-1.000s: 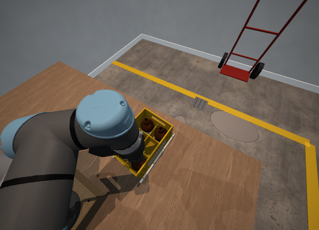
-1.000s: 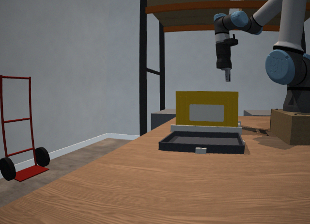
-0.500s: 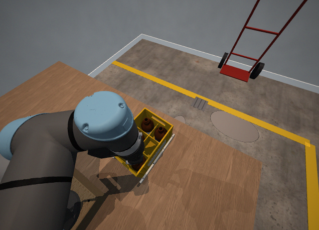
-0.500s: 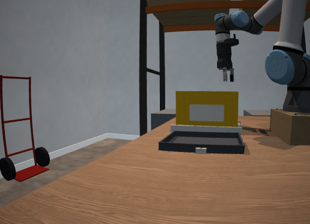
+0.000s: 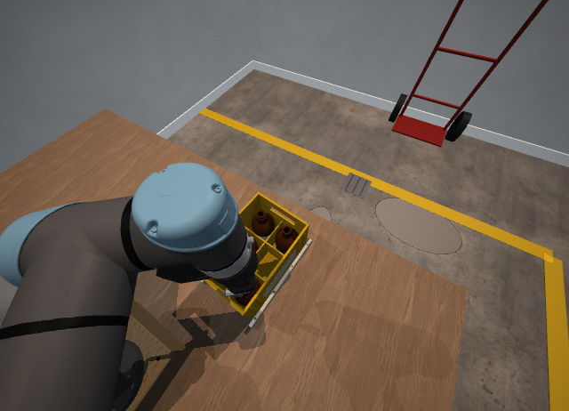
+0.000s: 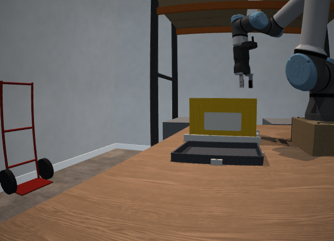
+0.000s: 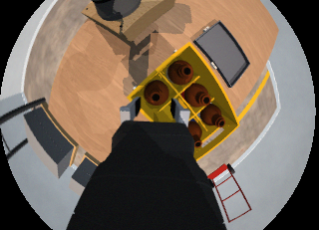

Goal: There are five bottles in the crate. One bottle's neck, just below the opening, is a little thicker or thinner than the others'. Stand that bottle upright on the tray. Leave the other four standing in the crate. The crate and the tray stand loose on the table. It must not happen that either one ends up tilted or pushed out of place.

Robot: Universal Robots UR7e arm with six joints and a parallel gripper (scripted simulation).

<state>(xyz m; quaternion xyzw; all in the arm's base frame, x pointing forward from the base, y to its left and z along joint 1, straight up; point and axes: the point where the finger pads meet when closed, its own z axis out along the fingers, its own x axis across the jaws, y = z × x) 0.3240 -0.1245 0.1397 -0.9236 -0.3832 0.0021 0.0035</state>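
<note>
My hand is 150 mm above the glass bottle. The rest, counted from my hand: dark tray 340 mm to the left, 230 mm below, 70 mm ahead; yellow crate 160 mm below, 90 mm ahead, 50 mm to the left.
</note>
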